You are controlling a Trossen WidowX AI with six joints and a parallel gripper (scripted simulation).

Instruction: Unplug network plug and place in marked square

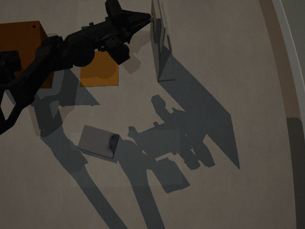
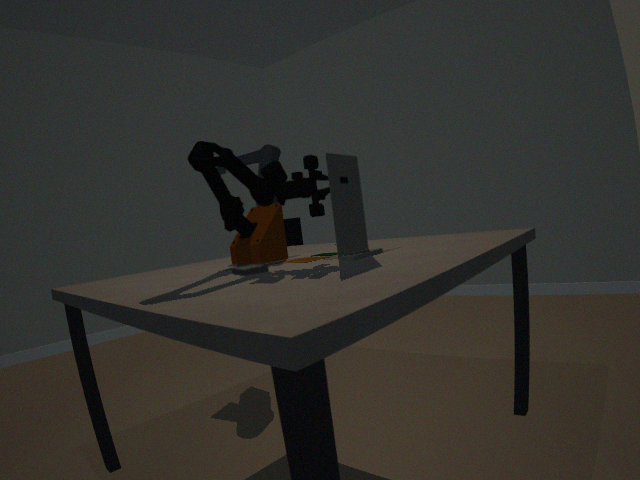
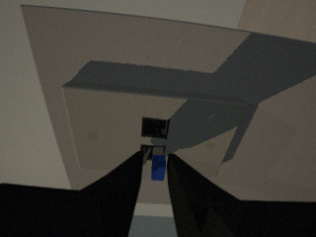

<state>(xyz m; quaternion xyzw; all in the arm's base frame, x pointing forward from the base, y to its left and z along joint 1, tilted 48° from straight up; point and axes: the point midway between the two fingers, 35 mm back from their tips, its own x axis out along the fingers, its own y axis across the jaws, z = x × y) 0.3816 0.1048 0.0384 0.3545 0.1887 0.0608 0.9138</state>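
The orange square lies 220 mm below my gripper tip, 150 mm behind it and 30 mm to the right of it. Also, from my gripper tip: network plug (right at my gripper tip); green patch (220 mm below, 180 mm behind, 90 mm to the left); upright panel (90 mm below, 20 mm ahead).
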